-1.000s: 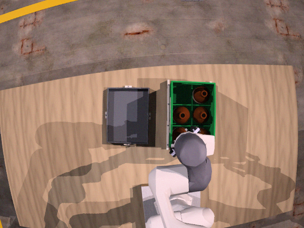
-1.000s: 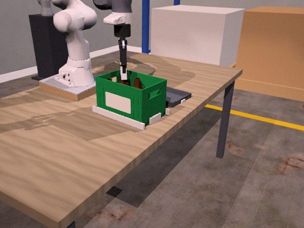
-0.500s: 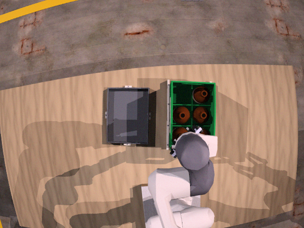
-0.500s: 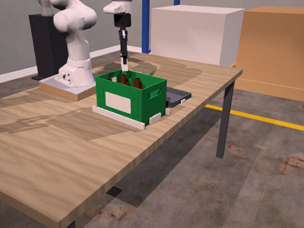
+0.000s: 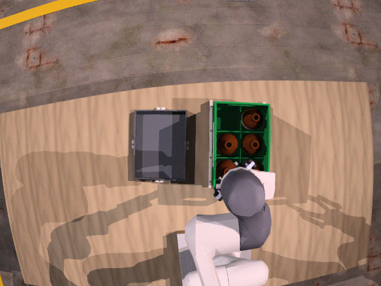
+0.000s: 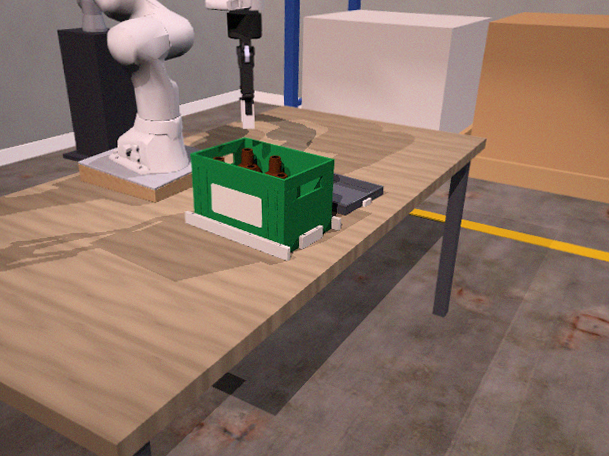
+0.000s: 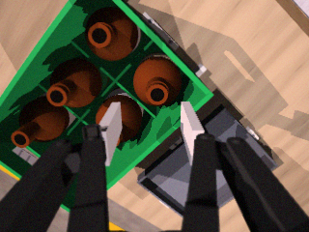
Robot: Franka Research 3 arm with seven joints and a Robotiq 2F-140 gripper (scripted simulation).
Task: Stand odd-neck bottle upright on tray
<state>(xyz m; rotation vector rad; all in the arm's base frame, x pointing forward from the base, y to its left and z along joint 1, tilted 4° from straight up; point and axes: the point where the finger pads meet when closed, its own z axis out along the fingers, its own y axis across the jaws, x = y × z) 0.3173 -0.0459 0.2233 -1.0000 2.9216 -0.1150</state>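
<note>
Now: hand 170 mm above the brown bottle, 160 mm short of it and 110 mm to the left of it. The rest, counted from my hand: dark grey tray: 240 mm below, 220 mm to the left, 100 mm ahead; then green crate: 170 mm below, 80 mm ahead, 50 mm to the right.
</note>
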